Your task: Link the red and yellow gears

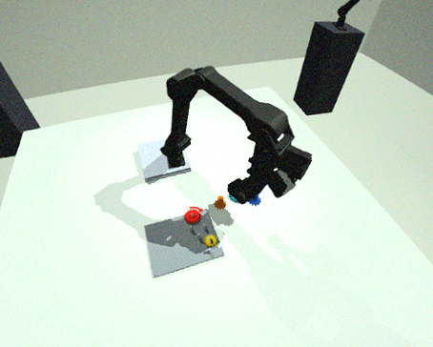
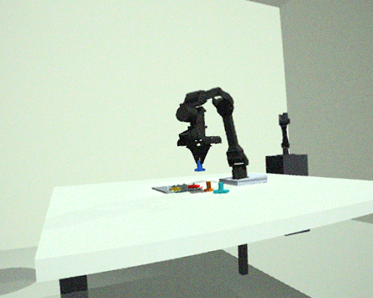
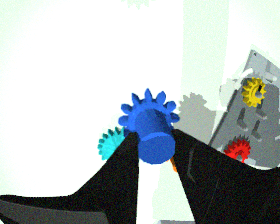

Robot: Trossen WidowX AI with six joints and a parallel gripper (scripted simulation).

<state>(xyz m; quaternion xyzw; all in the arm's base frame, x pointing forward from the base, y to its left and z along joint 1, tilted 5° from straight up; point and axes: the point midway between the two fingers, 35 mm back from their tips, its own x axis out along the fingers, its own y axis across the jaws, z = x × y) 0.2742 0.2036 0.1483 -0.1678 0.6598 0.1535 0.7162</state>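
Now: the red gear 40 mm behind my gripper tip, 190 mm to the right of it and 100 mm below it. Round my gripper tip: blue gear (10 mm below); then orange gear (70 mm behind, 80 mm to the right, 100 mm below); then teal gear (90 mm behind, 10 mm to the right, 100 mm below).
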